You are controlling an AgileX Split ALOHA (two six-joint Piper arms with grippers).
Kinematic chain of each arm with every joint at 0, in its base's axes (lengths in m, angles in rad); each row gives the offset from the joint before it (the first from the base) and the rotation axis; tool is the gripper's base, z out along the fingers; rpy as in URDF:
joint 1: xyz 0 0 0.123 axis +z
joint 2: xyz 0 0 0 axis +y
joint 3: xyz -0.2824 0 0.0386 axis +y
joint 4: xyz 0.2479 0 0.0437 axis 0.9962 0 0.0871
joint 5: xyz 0 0 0 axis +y
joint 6: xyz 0.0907 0 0.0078 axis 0.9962 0 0.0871
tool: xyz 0 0 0 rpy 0 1.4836 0
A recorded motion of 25 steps. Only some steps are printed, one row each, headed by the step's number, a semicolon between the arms.
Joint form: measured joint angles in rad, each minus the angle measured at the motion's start. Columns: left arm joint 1, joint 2, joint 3, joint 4, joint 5, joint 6; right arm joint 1, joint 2, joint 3, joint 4, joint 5, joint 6.
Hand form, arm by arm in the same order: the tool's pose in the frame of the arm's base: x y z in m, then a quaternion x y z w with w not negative. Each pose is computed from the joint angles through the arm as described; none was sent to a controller.
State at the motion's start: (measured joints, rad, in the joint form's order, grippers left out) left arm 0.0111 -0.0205 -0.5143 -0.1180 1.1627 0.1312; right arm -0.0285 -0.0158 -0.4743 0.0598 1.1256 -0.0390
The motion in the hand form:
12: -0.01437 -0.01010 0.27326 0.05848 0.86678 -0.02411 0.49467; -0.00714 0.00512 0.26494 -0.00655 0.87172 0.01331 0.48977
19: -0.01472 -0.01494 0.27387 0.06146 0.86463 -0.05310 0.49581; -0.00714 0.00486 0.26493 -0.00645 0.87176 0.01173 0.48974
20: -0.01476 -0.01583 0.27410 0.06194 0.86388 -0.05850 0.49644; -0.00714 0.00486 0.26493 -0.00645 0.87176 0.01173 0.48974
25: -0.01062 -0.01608 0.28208 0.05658 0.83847 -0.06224 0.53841; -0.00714 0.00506 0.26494 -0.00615 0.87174 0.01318 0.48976
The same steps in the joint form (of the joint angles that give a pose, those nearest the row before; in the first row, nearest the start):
12: 0.0000 0.0000 0.0000 -0.0012 0.0000 0.0000; 0.0000 0.0000 0.0000 0.0000 0.0000 0.0000
19: 0.0000 0.0000 0.0000 -0.0597 -0.0004 0.0000; 0.0000 0.0000 0.0000 -0.0032 0.0000 0.0000
20: 0.0000 0.0000 0.0000 -0.0706 -0.0015 0.0000; 0.0000 0.0000 0.0000 -0.0032 0.0000 0.0000
25: 0.0000 0.0000 0.0000 -0.0839 -0.0996 0.0009; 0.0000 0.0000 0.0000 -0.0007 0.0000 0.0009

